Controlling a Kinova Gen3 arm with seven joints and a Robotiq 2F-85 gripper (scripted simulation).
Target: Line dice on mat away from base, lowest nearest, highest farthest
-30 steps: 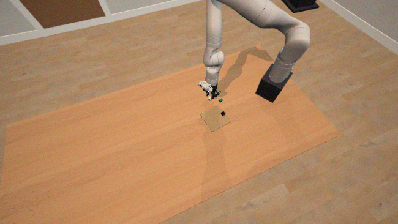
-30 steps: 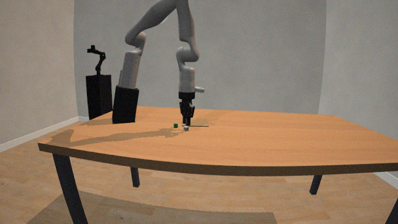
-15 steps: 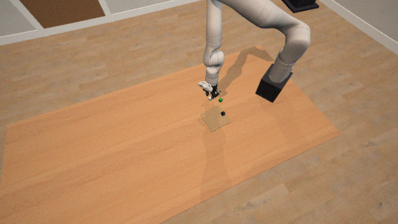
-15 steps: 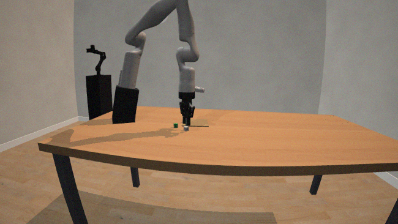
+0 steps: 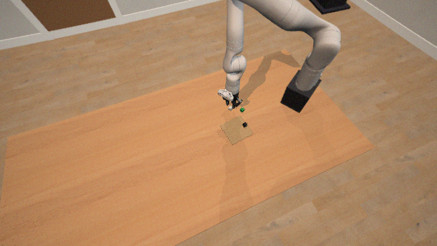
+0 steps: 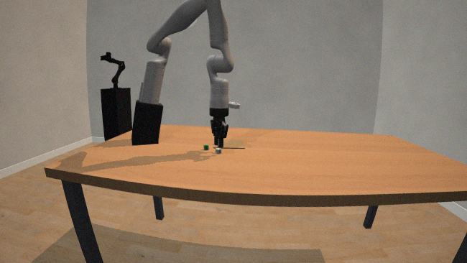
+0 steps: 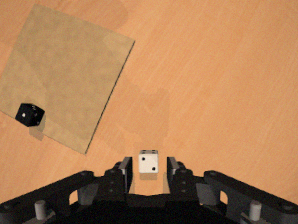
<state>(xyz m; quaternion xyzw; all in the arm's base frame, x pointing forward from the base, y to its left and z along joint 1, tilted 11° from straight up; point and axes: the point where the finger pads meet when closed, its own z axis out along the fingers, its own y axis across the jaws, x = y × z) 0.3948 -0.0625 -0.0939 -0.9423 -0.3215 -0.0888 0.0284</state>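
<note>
Now: hand 40 mm above the white die. From my hand the other things lie so: black die 140 mm to the left, 40 mm behind, 30 mm below; then tan mat 150 mm to the left, 50 mm below, 10 mm ahead; then green die 60 mm behind, 40 mm below, 30 mm to the left.
</note>
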